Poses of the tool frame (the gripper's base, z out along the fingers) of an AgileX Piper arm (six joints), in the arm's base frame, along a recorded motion.
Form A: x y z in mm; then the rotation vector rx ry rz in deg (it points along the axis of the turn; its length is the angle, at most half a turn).
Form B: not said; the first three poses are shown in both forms.
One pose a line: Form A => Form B
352 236 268 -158.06 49.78 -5.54 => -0.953 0.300 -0.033 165.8 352 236 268
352 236 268 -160.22 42.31 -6.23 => -0.966 0.255 -0.038 165.8 352 236 268
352 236 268 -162.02 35.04 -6.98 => -0.977 0.211 -0.042 165.9 352 236 268
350 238 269 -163.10 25.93 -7.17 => -0.987 0.157 -0.043 165.3 350 238 269
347 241 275 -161.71 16.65 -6.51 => -0.994 0.102 -0.040 162.7 347 241 275
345 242 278 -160.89 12.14 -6.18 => -0.996 0.075 -0.038 161.5 345 242 278
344 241 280 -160.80 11.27 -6.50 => -0.997 0.070 -0.040 161.3 344 241 280
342 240 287 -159.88 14.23 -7.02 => -0.995 0.089 -0.044 160.7 342 240 287
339 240 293 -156.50 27.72 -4.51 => -0.984 0.174 -0.028 159.0 339 240 293
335 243 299 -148.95 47.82 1.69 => -0.952 0.306 0.011 156.4 335 243 299
